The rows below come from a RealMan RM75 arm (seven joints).
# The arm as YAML. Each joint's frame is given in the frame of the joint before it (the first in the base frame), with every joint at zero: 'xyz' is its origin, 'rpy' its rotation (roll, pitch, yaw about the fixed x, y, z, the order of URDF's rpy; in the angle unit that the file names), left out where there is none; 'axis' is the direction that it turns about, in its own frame. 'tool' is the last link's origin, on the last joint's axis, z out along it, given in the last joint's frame.
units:
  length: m
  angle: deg
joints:
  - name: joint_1
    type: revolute
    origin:
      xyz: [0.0, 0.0, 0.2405]
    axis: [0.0, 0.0, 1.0]
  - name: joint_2
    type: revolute
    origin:
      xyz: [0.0, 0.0, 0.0]
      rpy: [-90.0, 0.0, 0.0]
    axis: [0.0, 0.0, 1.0]
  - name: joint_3
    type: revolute
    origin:
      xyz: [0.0, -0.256, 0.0]
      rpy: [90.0, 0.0, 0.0]
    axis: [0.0, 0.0, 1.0]
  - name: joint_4
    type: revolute
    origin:
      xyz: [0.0, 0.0, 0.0]
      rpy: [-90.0, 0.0, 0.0]
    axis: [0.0, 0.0, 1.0]
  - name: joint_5
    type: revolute
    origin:
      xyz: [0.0, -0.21, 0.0]
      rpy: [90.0, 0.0, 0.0]
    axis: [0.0, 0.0, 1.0]
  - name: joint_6
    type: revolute
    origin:
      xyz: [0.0, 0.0, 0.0]
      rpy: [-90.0, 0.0, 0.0]
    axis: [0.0, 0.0, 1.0]
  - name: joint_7
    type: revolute
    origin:
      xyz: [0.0, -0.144, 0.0]
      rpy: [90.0, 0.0, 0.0]
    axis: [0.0, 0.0, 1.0]
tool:
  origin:
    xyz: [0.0, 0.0, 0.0]
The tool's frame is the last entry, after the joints.
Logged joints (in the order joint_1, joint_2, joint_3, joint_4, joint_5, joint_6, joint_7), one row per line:
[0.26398 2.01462 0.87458 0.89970 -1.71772 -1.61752 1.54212]
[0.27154 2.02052 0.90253 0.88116 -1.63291 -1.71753 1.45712]
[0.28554 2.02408 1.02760 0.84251 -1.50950 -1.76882 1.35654]
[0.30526 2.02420 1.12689 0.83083 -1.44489 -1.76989 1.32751]
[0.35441 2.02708 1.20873 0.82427 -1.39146 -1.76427 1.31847]
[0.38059 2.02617 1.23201 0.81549 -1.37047 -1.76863 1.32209]
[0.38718 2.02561 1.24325 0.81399 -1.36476 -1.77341 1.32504]
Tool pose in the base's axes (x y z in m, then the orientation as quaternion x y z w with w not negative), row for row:
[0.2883 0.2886 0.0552 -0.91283 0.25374 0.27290 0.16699]
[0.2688 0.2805 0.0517 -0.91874 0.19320 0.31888 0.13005]
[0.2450 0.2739 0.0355 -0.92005 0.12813 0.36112 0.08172]
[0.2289 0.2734 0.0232 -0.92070 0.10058 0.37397 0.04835]
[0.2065 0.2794 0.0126 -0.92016 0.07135 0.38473 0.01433]
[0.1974 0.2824 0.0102 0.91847 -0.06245 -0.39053 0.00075]
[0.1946 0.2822 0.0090 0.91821 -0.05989 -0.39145 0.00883]
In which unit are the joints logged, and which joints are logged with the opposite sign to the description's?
The joints are logged in radians. Opposite sign: joint_3, joint_4.
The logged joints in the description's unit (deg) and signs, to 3 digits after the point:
[15.125 115.429 -50.110 -51.549 -98.418 -92.677 88.357]
[15.558 115.767 -51.711 -50.487 -93.559 -98.407 83.487]
[16.360 115.971 -58.877 -48.272 -86.488 -101.346 77.724]
[17.490 115.978 -64.566 -47.603 -82.786 -101.407 76.061]
[20.306 116.143 -69.255 -47.227 -79.725 -101.085 75.543]
[21.806 116.091 -70.589 -46.724 -78.522 -101.335 75.750]
[22.184 116.059 -71.233 -46.638 -78.195 -101.609 75.919]

